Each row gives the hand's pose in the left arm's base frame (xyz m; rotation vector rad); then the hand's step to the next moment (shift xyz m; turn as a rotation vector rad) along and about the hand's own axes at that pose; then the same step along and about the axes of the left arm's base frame.
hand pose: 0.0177 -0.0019 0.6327 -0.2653 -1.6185 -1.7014
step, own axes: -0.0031 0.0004 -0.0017 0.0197 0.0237 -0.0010
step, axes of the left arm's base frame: 0.0030 -0.0004 -0.0019 0.0018 -0.0061 0.0302
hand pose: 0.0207 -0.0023 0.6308 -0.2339 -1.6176 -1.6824
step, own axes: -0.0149 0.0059 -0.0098 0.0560 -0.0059 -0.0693
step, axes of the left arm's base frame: 0.0175 -0.0024 -0.0063 -0.0162 -0.0860 0.0178
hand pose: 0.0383 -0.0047 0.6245 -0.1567 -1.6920 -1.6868
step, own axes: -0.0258 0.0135 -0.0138 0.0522 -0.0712 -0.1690
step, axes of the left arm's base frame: 0.0318 -0.0005 -0.0052 -0.0100 -0.1836 -0.0505
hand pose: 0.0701 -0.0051 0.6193 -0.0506 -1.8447 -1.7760
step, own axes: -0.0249 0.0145 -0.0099 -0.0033 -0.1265 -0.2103
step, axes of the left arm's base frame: 0.0304 0.0013 0.0022 0.0291 -0.2087 -0.1259
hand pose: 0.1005 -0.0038 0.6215 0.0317 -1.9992 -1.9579
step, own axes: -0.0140 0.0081 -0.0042 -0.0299 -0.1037 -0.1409
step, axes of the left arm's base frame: 0.0160 -0.0001 0.0047 0.0414 -0.1338 -0.1090
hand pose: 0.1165 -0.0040 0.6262 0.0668 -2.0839 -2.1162
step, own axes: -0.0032 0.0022 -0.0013 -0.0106 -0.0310 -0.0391
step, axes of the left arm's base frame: 0.0035 -0.0008 0.0019 0.0136 -0.0368 -0.0327
